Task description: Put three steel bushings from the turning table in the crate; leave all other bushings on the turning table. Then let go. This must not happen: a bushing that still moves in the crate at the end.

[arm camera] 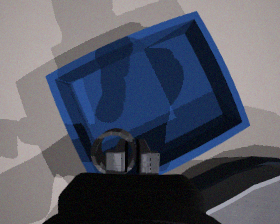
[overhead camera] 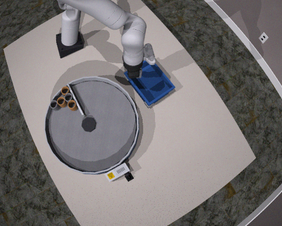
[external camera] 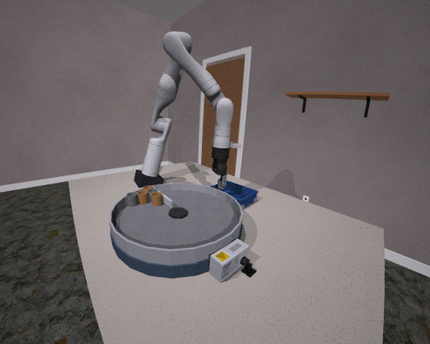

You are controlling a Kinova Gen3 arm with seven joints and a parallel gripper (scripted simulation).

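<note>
The blue crate is 40 mm ahead of my hand, 30 mm to the left of it and 60 mm below it. From my hand the other things lie so: turning table 60 mm ahead, 300 mm to the right, 30 mm below.
</note>
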